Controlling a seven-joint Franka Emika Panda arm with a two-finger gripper.
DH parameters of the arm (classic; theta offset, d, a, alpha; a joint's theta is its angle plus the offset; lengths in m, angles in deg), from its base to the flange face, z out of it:
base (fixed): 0 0 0 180
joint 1: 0 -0.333 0 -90
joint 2: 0 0 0 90
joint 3: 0 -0.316 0.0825 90
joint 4: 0 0 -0.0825 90
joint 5: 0 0.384 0 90
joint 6: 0 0 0.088 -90
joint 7: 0 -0.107 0 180
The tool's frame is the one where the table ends.
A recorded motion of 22 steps. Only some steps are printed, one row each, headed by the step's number.
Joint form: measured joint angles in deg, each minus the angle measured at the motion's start. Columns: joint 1, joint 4, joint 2, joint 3, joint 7, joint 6, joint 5.
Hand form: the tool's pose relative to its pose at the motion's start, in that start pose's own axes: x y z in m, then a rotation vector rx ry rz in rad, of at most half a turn. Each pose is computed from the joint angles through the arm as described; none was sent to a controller.
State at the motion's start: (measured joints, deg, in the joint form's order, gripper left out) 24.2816 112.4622 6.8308 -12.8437 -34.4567 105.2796 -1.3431
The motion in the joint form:
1: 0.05 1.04 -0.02 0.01 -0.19 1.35 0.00
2: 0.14 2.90 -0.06 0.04 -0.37 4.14 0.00
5: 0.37 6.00 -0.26 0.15 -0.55 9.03 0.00
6: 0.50 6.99 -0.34 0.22 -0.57 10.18 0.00
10: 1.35 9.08 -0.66 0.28 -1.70 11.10 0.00
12: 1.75 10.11 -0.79 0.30 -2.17 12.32 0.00
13: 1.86 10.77 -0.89 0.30 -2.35 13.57 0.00
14: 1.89 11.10 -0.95 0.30 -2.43 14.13 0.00
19: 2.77 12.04 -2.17 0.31 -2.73 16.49 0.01
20: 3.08 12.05 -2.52 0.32 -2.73 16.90 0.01
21: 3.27 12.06 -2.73 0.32 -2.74 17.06 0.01
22: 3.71 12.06 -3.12 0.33 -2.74 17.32 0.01
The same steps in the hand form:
1: 0.0003 0.0002 0.0068 0.0030 0.0040 0.0039
2: 0.0013 0.0004 0.0185 0.0122 0.0165 0.0084
5: 0.0035 0.0020 0.0386 0.0291 0.0384 0.0161
6: 0.0039 0.0037 0.0458 0.0303 0.0392 0.0196
10: 0.0046 0.0126 0.0649 0.0168 0.0161 0.0541
12: 0.0056 0.0162 0.0728 0.0179 0.0163 0.0691
13: 0.0062 0.0168 0.0772 0.0232 0.0230 0.0739
14: 0.0063 0.0170 0.0796 0.0252 0.0253 0.0757
19: 0.0129 0.0221 0.0947 0.0313 0.0251 0.0954
20: 0.0155 0.0239 0.0974 0.0329 0.0250 0.1008
21: 0.0169 0.0250 0.0992 0.0329 0.0237 0.1041
22: 0.0199 0.0280 0.1024 0.0328 0.0208 0.1118

